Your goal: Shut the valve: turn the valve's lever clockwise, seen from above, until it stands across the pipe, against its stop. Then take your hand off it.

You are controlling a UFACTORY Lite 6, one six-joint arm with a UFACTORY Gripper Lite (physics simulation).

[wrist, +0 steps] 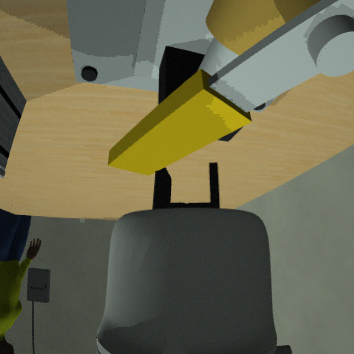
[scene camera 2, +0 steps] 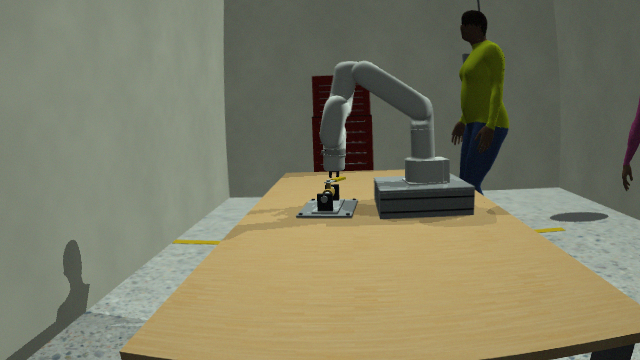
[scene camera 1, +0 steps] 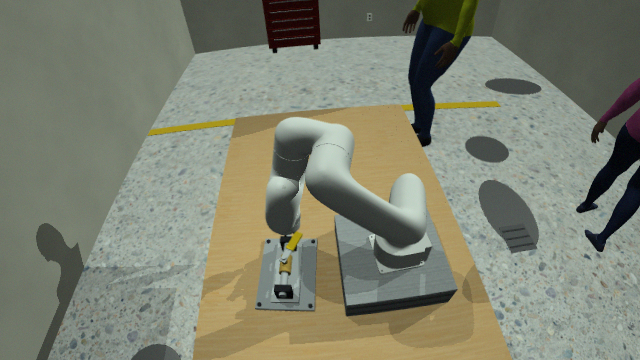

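Observation:
The valve's lever has a yellow grip [scene camera 1: 294,241] [scene camera 2: 339,178] [wrist: 175,130]. It stands at a slant over the pipe, nearer to along it than across, its grip end turned toward the robot's base. The brass valve body [scene camera 1: 285,265] [wrist: 250,25] sits on a grey plate [scene camera 1: 309,272] [scene camera 2: 350,206]. My gripper [scene camera 2: 334,174] [wrist: 188,174] points down at the grip's end with its two black fingers apart and nothing between them. In the wrist view the left finger's tip meets the grip's lower edge; whether they touch I cannot tell. The arm hides most of the fingers in scene camera 1.
Black blocks [scene camera 1: 283,291] [scene camera 2: 325,202] hold the pipe's ends. The arm's base stands on a grey block [scene camera 1: 400,295] [scene camera 2: 425,202] to the right of the plate on the wooden table [scene camera 1: 240,330] [scene camera 2: 370,280]. A person in a yellow-green top [scene camera 1: 450,20] [scene camera 2: 482,85] stands beyond the table.

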